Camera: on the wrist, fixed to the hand. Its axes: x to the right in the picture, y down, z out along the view.
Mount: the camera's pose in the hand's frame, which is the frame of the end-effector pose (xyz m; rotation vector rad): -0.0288 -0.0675 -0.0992 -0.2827 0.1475 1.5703
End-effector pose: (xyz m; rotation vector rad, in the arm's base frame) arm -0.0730 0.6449 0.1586 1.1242 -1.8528 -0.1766
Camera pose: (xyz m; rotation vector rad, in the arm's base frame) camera 0.0495 0.6597 0.1595 -0.6498 -1.9677 0.5165
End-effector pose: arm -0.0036 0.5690 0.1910 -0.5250 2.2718 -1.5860
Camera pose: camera -0.0160 0.6430 0.2890 1.1202 1.9085 -0.4624
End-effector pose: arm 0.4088 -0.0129 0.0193 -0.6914 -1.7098 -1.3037
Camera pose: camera 0.3964 -0.1257 -0.0292 -1.5611 -0.4209 -0.3766
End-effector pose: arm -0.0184 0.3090 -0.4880 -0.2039 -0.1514 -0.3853
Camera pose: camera -0.0602 0.2357 -0.5780 -0.5009 0.2302 1.1483
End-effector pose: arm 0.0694 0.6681 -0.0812 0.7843 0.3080 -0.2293
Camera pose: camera 0.0029 0.6958 -0.1814 0.5728 -0.1959 1.3226
